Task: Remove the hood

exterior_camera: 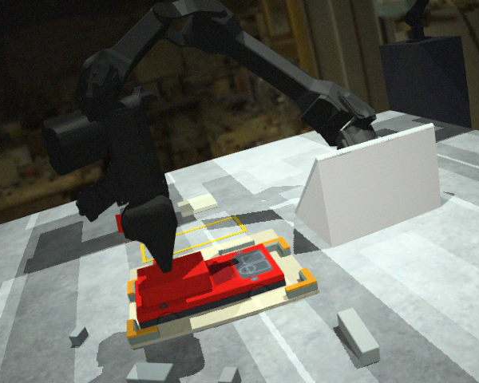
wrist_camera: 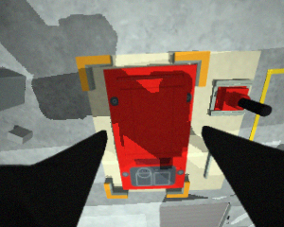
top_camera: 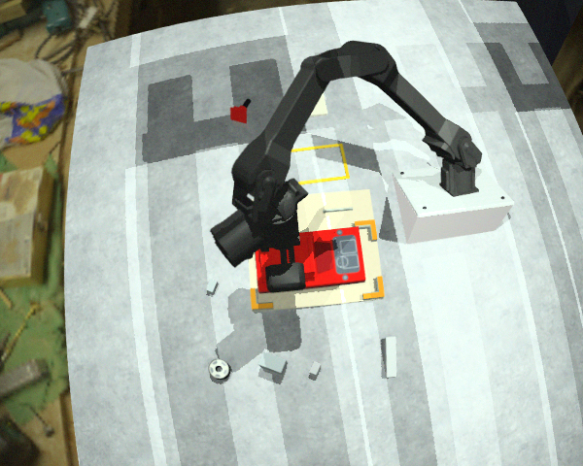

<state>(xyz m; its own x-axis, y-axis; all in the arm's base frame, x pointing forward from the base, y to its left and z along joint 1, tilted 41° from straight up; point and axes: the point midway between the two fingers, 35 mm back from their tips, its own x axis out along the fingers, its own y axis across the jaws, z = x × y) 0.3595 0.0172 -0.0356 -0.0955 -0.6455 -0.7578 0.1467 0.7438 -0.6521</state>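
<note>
Right now the hood is 30 mm below my gripper tip. The rest, counted from my gripper tip: cream tile 350 mm to the right, 130 mm behind, 70 mm below; grey block 190 mm to the left, 70 mm ahead, 50 mm below.
</note>
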